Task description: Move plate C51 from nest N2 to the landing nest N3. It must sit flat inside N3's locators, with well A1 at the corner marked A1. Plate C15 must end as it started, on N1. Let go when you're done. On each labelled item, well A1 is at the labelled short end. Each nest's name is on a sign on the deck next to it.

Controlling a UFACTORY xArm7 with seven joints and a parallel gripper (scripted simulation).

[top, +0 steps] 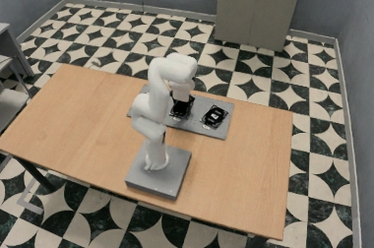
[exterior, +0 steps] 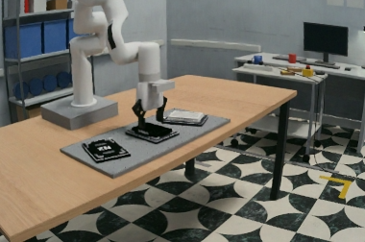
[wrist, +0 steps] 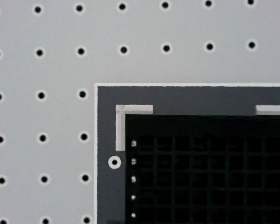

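The black plate is 30 mm below my hand. Round my hand: pale plate 200 mm to the left, 40 mm behind, 30 mm below.
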